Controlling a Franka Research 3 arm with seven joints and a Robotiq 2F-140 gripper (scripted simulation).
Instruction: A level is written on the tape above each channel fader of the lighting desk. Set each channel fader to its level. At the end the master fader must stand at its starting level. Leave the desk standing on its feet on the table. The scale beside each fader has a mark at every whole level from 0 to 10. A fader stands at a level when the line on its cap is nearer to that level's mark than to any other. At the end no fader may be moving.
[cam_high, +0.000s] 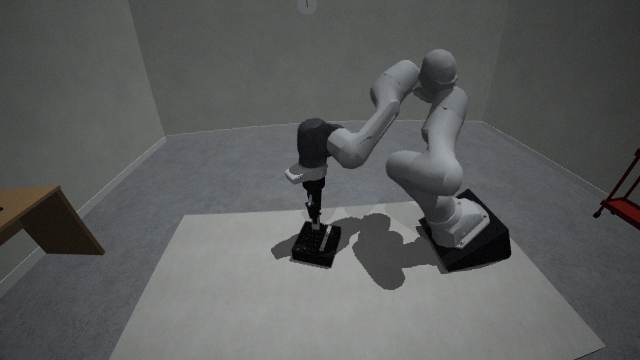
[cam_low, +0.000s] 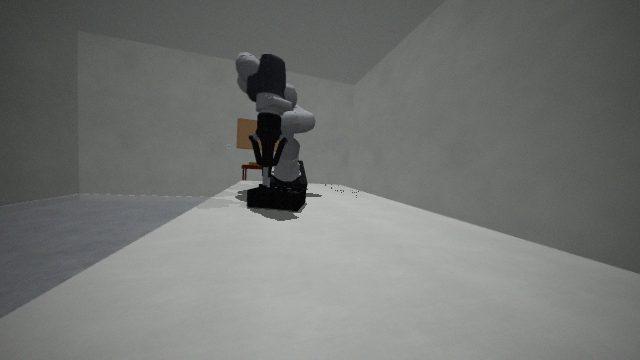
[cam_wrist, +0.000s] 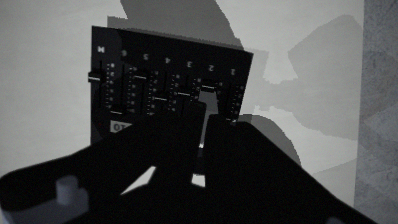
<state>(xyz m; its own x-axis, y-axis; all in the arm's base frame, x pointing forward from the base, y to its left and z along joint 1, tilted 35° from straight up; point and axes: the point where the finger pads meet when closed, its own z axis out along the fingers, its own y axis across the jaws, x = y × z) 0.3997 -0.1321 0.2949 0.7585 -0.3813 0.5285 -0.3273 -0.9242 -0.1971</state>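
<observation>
My gripper is now 3 cm above the channel 2 fader cap, 2 cm short of it and 1 cm to the left of it. The rest, counted from my hand: channel 1 fader cap 3 cm below, 2 cm to the right, 2 cm behind; then master fader cap 10 cm to the left, 5 cm ahead, 3 cm below.
</observation>
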